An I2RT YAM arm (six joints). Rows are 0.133 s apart.
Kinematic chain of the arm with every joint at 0, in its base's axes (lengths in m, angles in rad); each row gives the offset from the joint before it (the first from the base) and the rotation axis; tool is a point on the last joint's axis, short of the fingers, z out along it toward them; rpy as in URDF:
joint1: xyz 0 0 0.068 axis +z
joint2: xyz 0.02 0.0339 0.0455 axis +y
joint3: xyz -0.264 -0.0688 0 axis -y
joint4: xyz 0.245 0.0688 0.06 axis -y
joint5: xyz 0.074 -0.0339 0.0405 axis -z
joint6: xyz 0.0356 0 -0.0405 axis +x
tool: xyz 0 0 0 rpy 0 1.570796 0
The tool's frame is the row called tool.
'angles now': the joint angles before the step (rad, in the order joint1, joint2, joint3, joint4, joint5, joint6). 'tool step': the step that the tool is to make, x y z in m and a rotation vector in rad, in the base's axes. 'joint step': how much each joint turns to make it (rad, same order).
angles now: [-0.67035, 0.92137, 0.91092, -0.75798, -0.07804, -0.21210]
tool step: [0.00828, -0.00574, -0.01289, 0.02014, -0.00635, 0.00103]
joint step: [0.00078, 0.03338, -0.03788, 0.06492, -0.01394, 0.01402]
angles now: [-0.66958, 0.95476, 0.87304, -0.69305, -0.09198, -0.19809]
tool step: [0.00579, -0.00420, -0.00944, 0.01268, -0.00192, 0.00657]
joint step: [-0.00080, 0.02715, -0.02508, 0.04614, -0.01306, 0.00277]
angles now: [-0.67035, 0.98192, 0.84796, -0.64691, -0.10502, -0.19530]
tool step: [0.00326, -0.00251, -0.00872, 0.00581, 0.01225, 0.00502]
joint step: [0.00005, 0.01943, -0.02221, 0.02783, -0.00134, -0.00571]
